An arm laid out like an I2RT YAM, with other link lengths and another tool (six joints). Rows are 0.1 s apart.
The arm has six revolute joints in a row. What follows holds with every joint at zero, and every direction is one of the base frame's. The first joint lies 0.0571 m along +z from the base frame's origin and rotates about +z. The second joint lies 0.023 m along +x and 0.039 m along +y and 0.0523 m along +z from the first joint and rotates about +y. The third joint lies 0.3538 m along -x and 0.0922 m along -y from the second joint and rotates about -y. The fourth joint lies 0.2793 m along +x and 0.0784 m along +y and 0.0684 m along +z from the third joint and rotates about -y. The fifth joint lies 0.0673 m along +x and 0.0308 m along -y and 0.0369 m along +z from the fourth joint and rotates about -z. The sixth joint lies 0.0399 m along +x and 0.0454 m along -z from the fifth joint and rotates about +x. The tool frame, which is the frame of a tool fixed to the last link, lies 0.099 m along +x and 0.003 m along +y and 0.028 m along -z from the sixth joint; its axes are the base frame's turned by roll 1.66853, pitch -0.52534 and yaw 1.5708 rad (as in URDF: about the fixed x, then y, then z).
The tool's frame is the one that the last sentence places.
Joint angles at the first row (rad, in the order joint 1, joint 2, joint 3, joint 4, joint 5, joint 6):
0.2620 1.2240 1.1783 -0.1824 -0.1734 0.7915
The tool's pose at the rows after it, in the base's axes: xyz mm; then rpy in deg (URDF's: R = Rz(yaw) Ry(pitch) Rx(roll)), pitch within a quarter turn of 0, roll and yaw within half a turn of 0:
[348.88 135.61 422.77 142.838 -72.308 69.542]
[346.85 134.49 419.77 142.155 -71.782 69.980]
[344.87 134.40 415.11 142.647 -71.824 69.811]
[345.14 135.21 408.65 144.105 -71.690 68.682]
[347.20 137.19 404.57 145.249 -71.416 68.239]
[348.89 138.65 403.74 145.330 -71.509 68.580]
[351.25 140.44 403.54 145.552 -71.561 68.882]
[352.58 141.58 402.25 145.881 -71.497 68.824]
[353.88 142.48 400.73 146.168 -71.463 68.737]
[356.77 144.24 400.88 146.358 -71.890 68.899]
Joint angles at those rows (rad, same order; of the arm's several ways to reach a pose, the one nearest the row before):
0.2625 1.2166 1.1592 -0.1712 -0.1761 0.7914
0.2640 1.2092 1.1479 -0.1710 -0.1688 0.7831
0.2627 1.2026 1.1286 -0.1600 -0.1757 0.7837
0.2628 1.2038 1.1112 -0.1489 -0.1806 0.7854
0.2627 1.2132 1.1074 -0.1442 -0.1915 0.7825
0.2627 1.2195 1.1074 -0.1374 -0.1990 0.7823
0.2625 1.2287 1.1121 -0.1335 -0.2082 0.7814
0.2633 1.2340 1.1121 -0.1305 -0.2118 0.7806
0.2637 1.2387 1.1106 -0.1260 -0.2146 0.7804
0.2633 1.2478 1.1128 -0.1145 -0.2225 0.7853

